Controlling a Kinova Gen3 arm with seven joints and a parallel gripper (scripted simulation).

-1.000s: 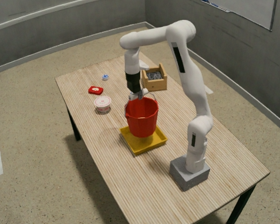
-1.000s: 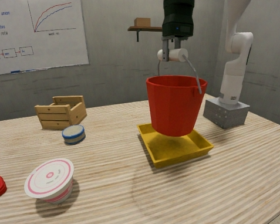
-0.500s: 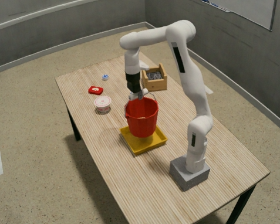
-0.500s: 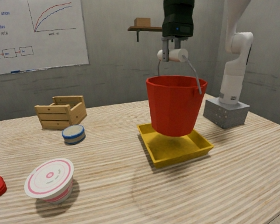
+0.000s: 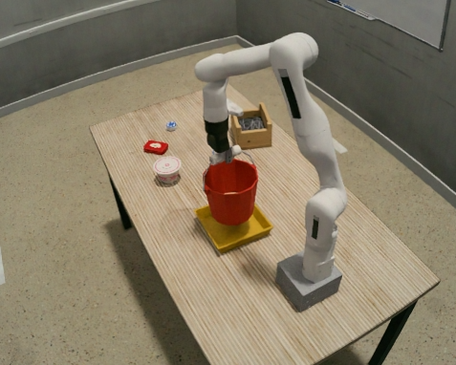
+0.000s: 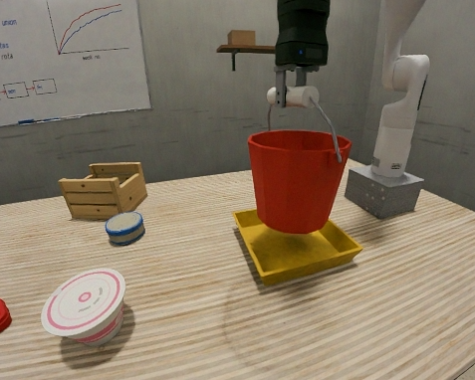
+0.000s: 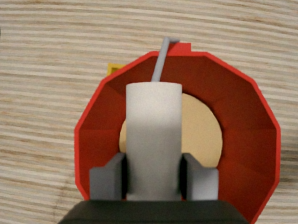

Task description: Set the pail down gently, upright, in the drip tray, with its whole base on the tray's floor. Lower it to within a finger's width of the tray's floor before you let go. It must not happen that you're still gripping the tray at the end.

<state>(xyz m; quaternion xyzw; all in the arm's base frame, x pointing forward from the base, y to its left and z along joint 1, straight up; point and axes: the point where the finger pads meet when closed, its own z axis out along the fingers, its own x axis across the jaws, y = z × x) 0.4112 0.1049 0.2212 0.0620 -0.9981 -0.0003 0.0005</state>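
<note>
Now: the red pail 1 cm behind my hand and 10 cm below it. The rest, counted from my hand: yellow drip tray 2 cm behind, 31 cm below; then blue-rimmed round tin 37 cm ahead, 15 cm to the right, 30 cm below; then pail handle 1 cm behind, 3 cm below.
</note>
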